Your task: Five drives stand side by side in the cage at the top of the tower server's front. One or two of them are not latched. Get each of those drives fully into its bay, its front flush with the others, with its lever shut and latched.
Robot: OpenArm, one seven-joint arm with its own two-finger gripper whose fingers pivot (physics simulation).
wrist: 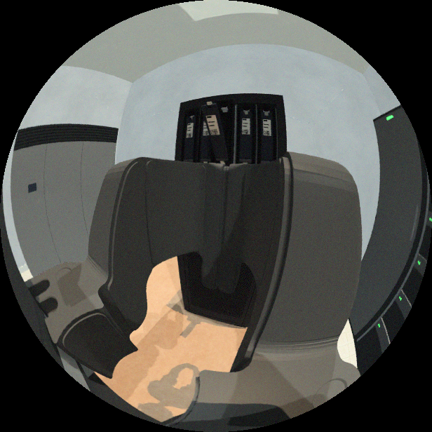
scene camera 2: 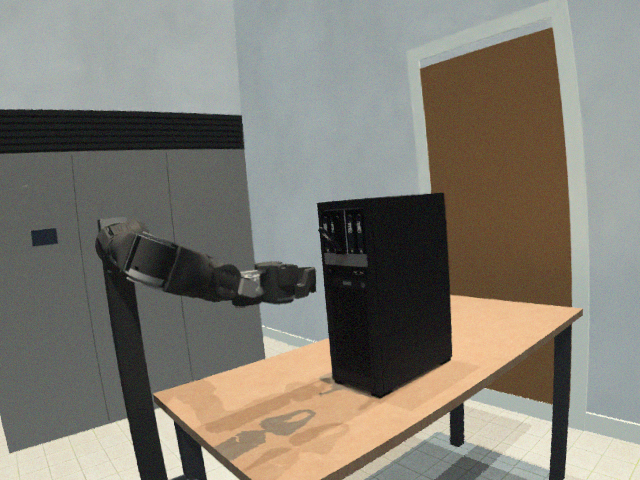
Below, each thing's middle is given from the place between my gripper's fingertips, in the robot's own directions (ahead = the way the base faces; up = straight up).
Right now the drive lever (wrist: 211, 115) is 10 cm ahead of my hand, 5 cm to the left of it and 7 cm above it. From my hand the other things lie so: black tower server (scene camera 2: 389, 322) 29 cm ahead, 7 cm to the left, 8 cm below.
